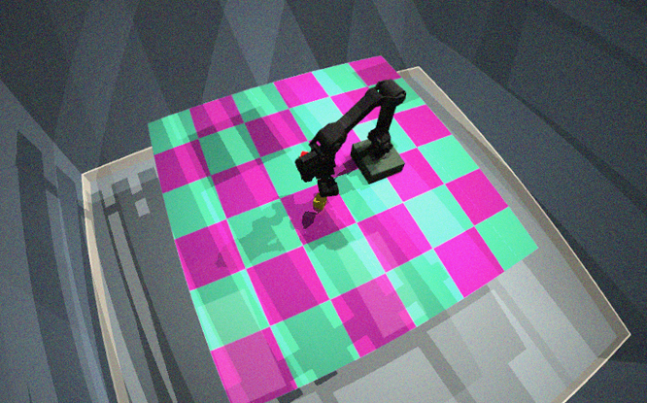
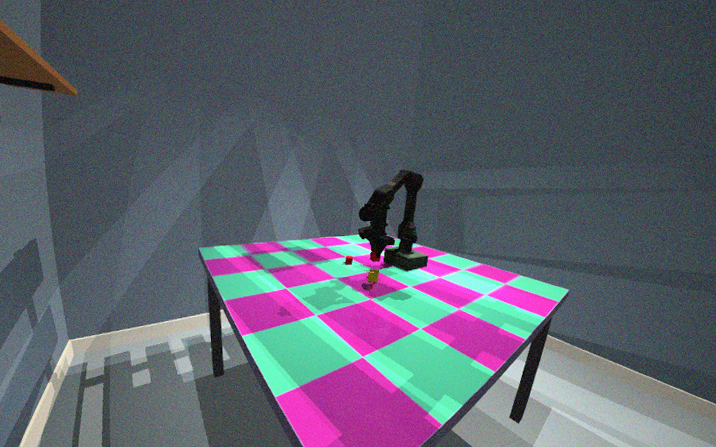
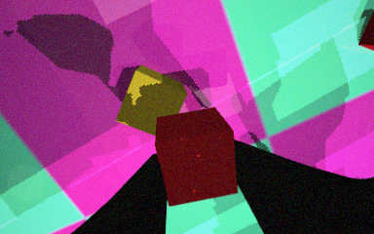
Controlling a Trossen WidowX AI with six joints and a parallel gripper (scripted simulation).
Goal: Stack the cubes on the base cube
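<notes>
Right now the yellow cube is 1 cm ahead of my gripper tip, 2 cm to the left of it and 8 cm below it. The rest, counted from my gripper tip: red cube right at my gripper tip.
</notes>
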